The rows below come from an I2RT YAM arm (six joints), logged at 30 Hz.
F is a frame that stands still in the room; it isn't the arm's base.
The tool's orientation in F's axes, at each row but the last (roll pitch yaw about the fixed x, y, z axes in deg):
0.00 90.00 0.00
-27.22 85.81 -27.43
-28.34 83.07 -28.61
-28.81 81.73 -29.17
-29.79 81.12 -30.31
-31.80 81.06 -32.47
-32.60 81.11 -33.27
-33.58 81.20 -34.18
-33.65 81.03 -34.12
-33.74 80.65 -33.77
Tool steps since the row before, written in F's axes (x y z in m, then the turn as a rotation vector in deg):
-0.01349 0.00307 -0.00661 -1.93 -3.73 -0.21
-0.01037 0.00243 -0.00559 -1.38 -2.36 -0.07
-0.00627 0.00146 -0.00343 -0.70 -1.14 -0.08
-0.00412 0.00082 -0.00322 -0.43 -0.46 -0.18
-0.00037 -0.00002 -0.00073 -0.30 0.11 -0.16
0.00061 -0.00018 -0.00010 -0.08 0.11 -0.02
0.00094 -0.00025 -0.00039 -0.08 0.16 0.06
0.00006 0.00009 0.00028 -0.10 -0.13 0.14
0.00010 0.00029 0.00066 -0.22 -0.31 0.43
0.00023 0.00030 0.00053 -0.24 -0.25 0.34
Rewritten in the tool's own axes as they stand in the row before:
0.00661 0.00307 -0.01349 0.21 -3.73 -1.93
0.00482 0.00257 -0.01072 0.06 -2.36 -1.38
0.00266 0.00161 -0.00660 0.07 -1.14 -0.70
0.00261 0.00100 -0.00449 0.16 -0.45 -0.45
0.00067 0.00003 -0.00046 0.11 0.12 -0.32
0.00019 -0.00016 0.00059 0.00 0.11 -0.08
0.00053 -0.00020 0.00088 -0.08 0.15 -0.07
-0.00028 0.00007 0.00009 -0.14 -0.14 -0.08
-0.00066 0.00023 0.00018 -0.43 -0.35 -0.16
-0.00052 0.00025 0.00030 -0.35 -0.28 -0.19

